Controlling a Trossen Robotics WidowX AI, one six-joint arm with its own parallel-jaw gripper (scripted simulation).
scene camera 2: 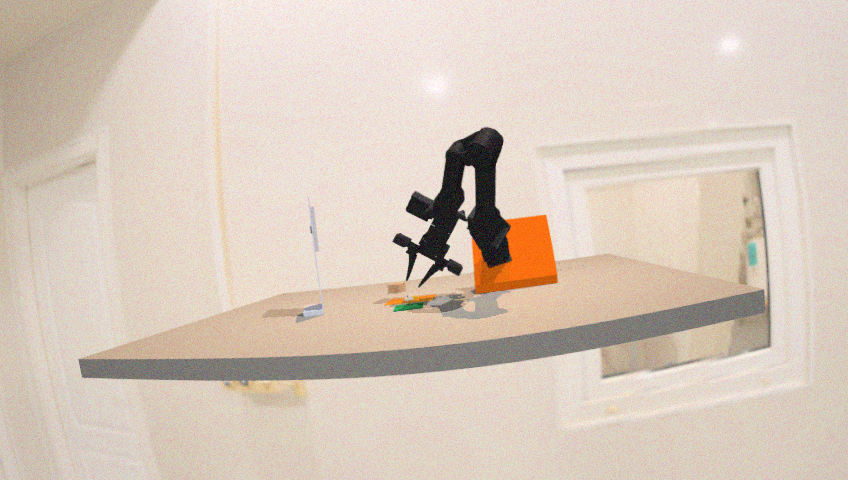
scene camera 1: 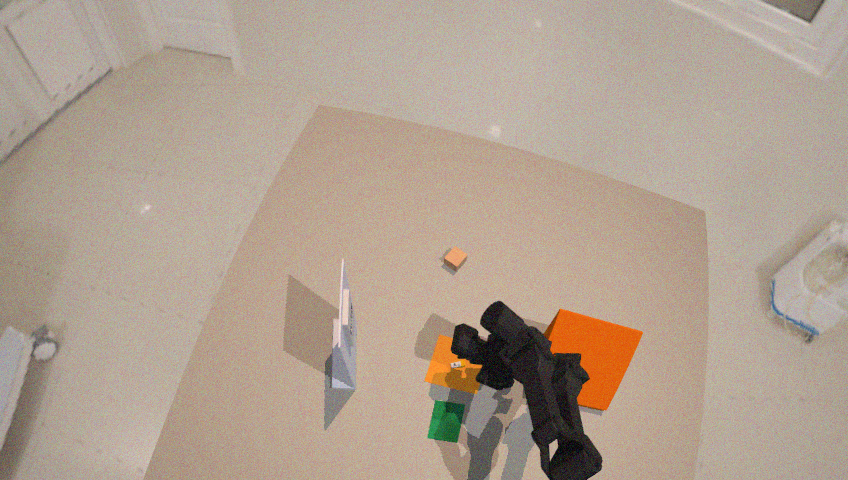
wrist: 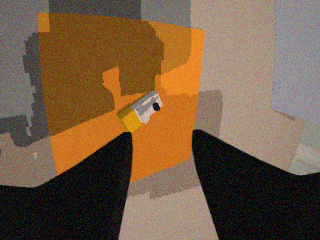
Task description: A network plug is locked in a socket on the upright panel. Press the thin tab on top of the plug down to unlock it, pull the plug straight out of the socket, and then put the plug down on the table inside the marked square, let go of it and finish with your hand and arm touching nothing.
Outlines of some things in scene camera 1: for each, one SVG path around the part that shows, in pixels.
My gripper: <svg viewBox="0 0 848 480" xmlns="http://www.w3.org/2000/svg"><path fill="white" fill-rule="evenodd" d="M456 326L451 351L457 355L458 359L466 359L470 361L470 364L482 365L475 380L499 391L503 390L503 388L513 387L515 381L501 362L503 359L501 359L499 354L504 348L504 343L492 334L489 334L487 341L484 341L478 336L479 332L470 325L468 326L463 323Z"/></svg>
A green patch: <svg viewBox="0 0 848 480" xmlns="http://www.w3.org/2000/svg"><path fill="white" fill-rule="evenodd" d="M435 400L428 438L458 443L465 404Z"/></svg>
